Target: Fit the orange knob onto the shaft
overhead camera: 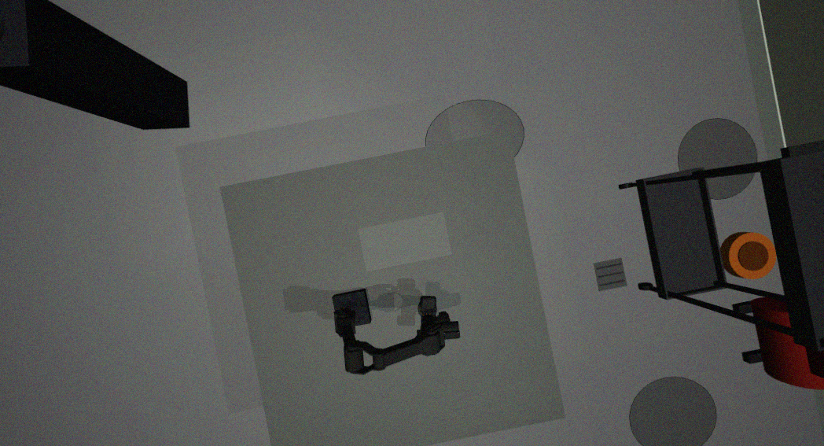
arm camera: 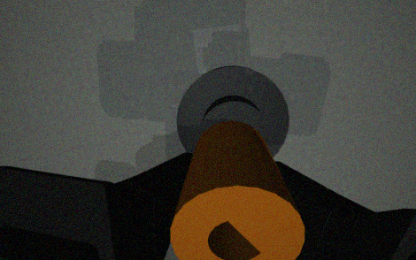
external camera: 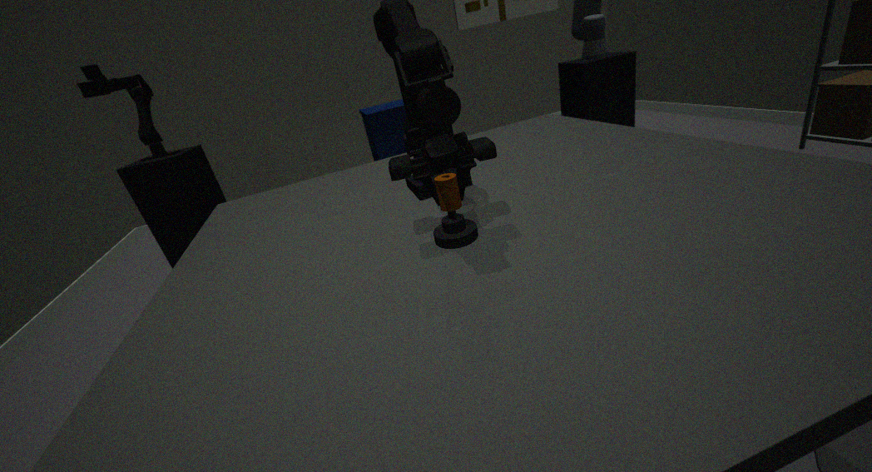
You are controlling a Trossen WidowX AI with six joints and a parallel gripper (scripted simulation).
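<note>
Right now my gripper tip is 1 cm short of the dark round pedestal and 4 cm above it. Round my gripper tip: orange knob: 2 cm above.
</note>
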